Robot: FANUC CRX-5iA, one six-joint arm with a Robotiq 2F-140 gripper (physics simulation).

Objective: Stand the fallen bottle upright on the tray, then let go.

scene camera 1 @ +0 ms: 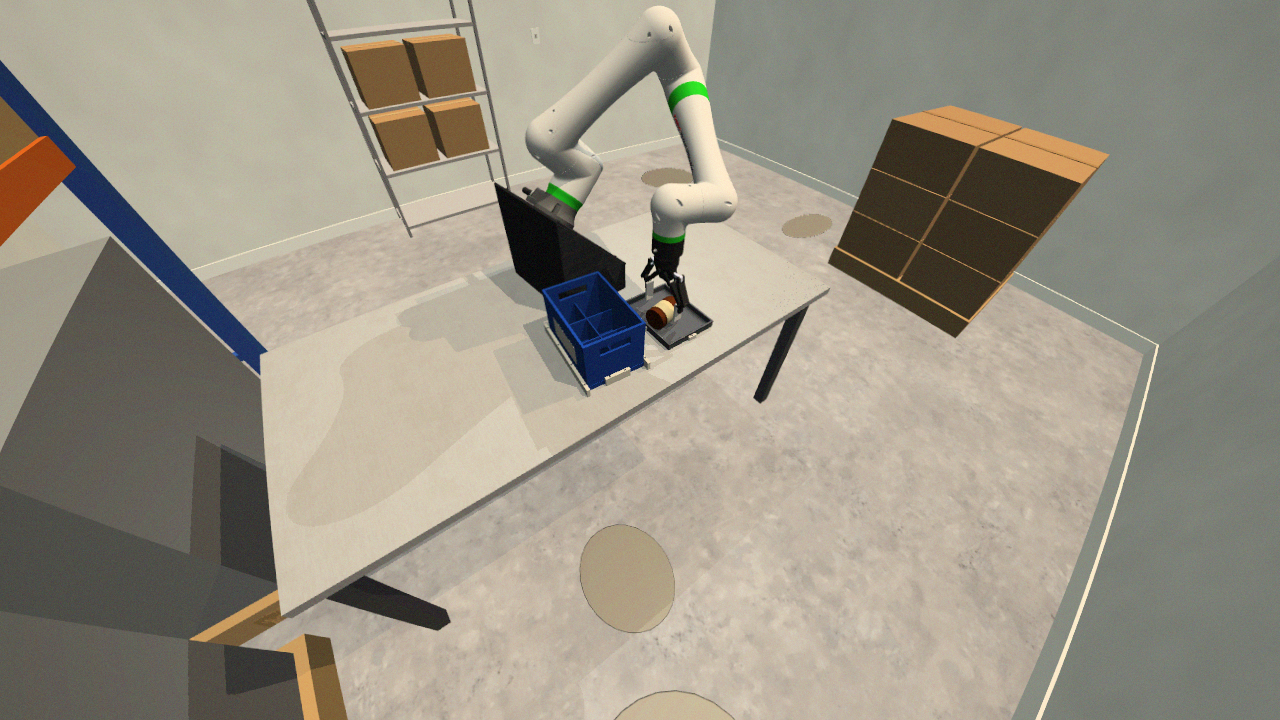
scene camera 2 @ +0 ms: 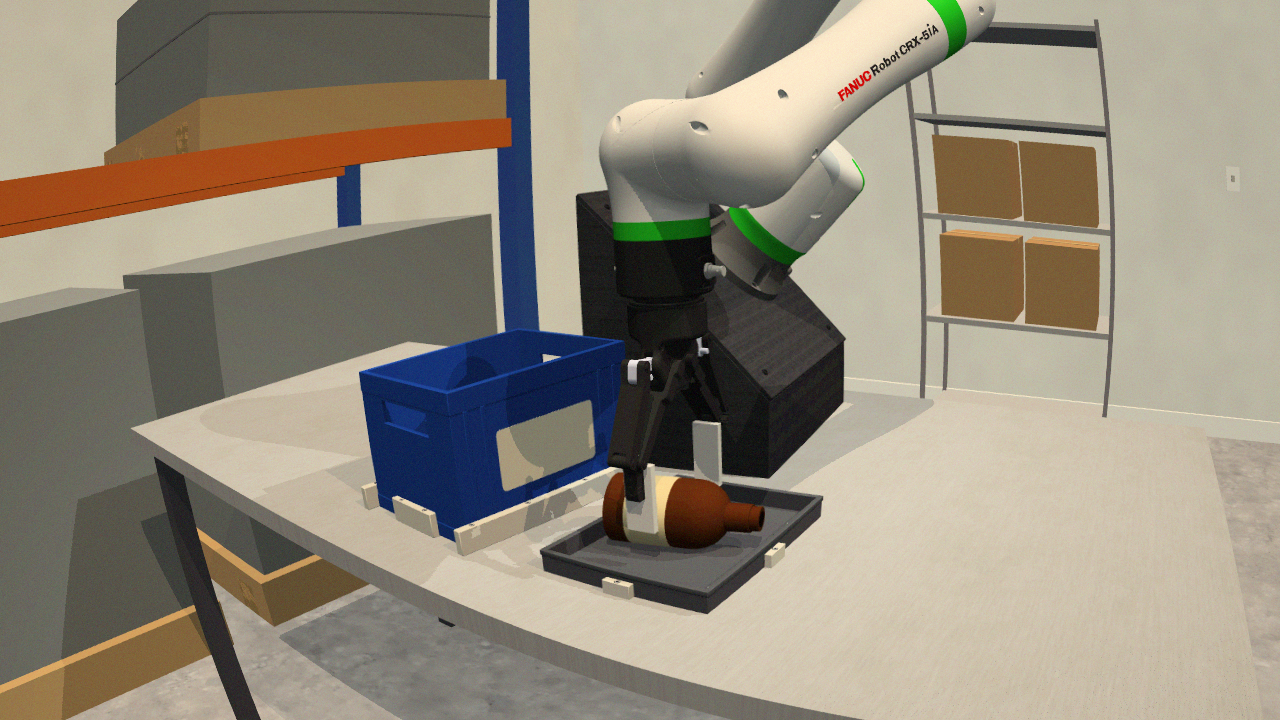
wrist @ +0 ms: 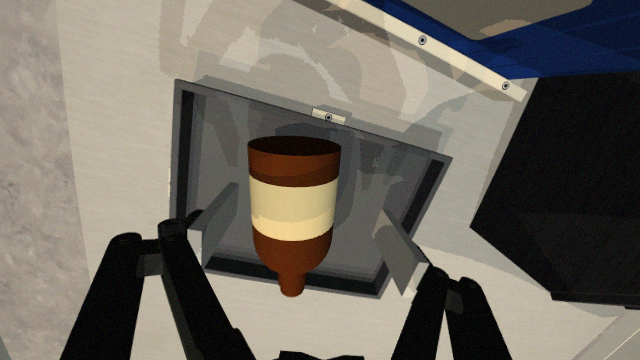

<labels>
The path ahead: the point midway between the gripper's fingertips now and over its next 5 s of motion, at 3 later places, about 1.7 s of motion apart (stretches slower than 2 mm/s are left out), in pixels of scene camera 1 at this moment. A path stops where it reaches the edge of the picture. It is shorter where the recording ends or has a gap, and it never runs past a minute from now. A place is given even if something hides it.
My gripper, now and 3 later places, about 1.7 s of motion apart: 662,308; 665,273; 664,273; 664,274
</labels>
